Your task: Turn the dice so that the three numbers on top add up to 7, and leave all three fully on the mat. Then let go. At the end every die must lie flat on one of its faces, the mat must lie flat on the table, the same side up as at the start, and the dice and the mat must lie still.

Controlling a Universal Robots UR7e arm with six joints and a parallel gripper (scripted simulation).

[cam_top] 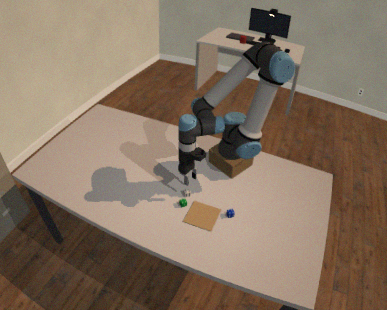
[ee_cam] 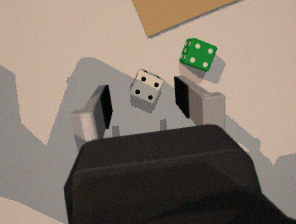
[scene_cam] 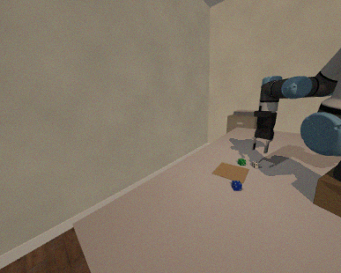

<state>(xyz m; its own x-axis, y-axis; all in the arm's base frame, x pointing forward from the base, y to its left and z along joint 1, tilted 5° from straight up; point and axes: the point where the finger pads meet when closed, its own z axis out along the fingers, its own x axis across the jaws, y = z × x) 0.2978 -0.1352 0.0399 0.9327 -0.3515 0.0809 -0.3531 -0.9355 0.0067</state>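
Right now the white die is 1 cm to the right of my hand and 10 cm below it. The rest, counted from my hand: blue die: 6 cm ahead, 22 cm to the left, 10 cm below; green die: 7 cm ahead, 1 cm to the right, 10 cm below; tan mat: 11 cm ahead, 10 cm to the left, 11 cm below.
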